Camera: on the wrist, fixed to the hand. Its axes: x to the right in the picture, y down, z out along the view.
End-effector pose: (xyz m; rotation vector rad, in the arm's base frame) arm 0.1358 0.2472 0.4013 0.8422 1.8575 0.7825
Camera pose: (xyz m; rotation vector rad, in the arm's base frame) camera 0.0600 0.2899 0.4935 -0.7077 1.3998 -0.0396
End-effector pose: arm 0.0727 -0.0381 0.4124 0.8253 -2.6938 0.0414
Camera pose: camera 0.0442 0.0316 0.5144 2.5357 -1.4645 -0.9533
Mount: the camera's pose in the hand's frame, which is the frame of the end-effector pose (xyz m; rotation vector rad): 0.0164 0.0804 -0.0966 -0.3920 -0.3330 -1.5437
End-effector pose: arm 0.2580 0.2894 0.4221 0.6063 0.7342 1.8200
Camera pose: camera 0.1342 0.2629 0.4153 -0.0307 0.3529 0.3641
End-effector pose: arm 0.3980 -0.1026 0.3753 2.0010 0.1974 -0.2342
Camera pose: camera 0.4408 -0.0488 0.4818 1.0146 1.4135 -1.3394
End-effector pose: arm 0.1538 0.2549 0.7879 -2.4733 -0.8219 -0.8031
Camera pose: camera 0.1786 0.1502 0.8550 1.3164 2.1562 0.7039
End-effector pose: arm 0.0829 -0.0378 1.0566 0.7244 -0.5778 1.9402
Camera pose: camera -0.0189 0.0007 0.9917 0.8332 -0.3483 0.2736
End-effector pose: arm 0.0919 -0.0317 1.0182 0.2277 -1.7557 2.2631
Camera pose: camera 0.0557 0.0450 0.9240 1.3332 -1.2250 0.7711
